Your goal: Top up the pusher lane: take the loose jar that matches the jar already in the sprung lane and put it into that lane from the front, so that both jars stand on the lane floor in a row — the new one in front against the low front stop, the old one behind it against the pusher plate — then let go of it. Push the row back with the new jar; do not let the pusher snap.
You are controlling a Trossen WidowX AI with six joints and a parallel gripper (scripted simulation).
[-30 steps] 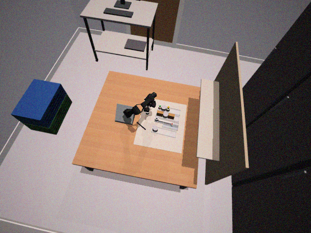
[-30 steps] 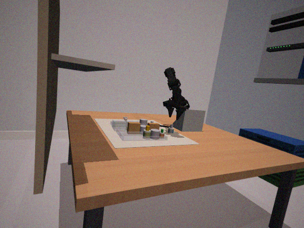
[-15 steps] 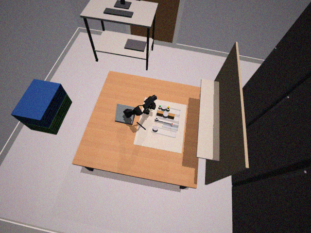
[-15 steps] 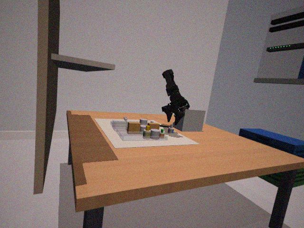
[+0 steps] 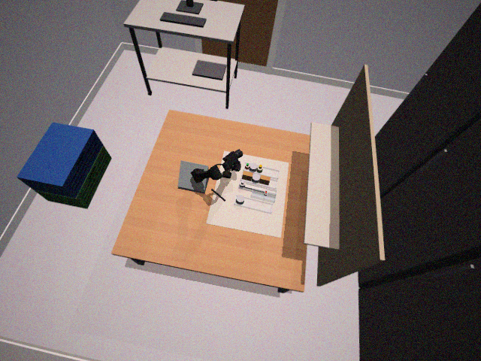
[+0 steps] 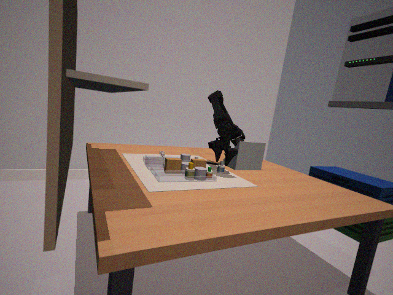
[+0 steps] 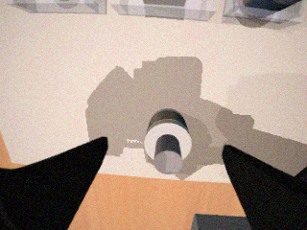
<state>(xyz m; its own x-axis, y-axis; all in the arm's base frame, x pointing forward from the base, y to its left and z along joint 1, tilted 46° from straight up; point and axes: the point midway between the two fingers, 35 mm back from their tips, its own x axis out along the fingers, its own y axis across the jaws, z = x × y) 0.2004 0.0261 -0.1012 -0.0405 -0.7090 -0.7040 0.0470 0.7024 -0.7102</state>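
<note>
Now: gripper tip 19 cm short of the white mat, 10 cm to the left of it and 5 cm above it. Round my gripper tip: shelf: 63 cm ahead, 12 cm to the right, 32 cm above; thin dark rod: 5 cm behind, 18 cm to the right, 4 cm below; red mark: 30 cm ahead, 13 cm to the right, 2 cm above.
</note>
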